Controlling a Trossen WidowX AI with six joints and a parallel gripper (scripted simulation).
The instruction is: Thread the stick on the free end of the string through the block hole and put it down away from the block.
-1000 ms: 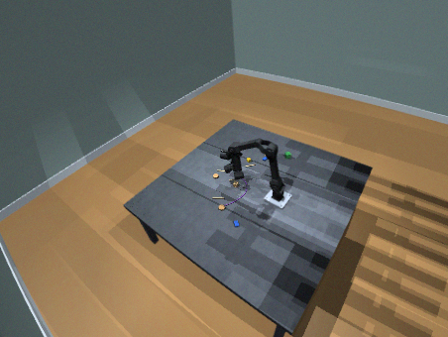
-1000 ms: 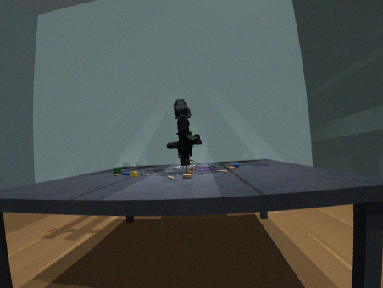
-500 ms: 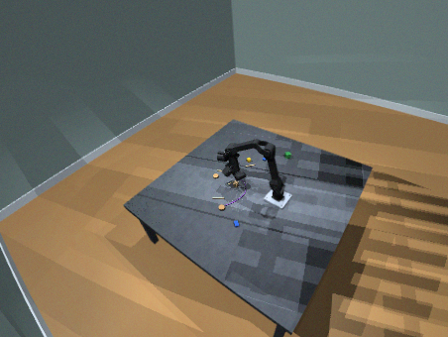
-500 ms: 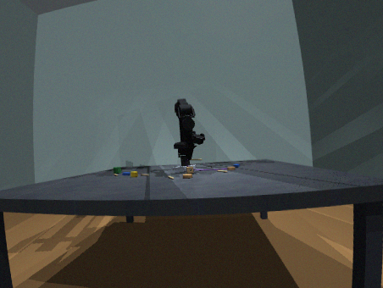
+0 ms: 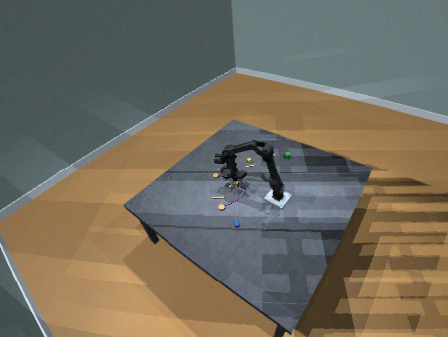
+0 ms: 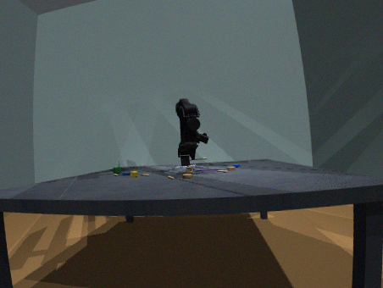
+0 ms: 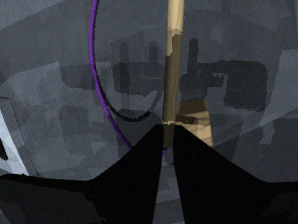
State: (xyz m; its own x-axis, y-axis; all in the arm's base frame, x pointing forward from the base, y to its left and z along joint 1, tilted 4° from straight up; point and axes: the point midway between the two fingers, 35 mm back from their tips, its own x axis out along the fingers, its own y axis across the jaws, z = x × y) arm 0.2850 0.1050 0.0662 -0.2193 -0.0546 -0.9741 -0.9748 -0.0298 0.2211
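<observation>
The wooden block is 20 mm ahead of my gripper tip, 20 mm to the right of it and 50 mm below it. Round my gripper tip: yellow piece (110 mm ahead, 280 mm to the right, 50 mm below); round wooden button (40 mm behind, 190 mm to the left, 60 mm below); thin wooden stick (20 mm to the left).
</observation>
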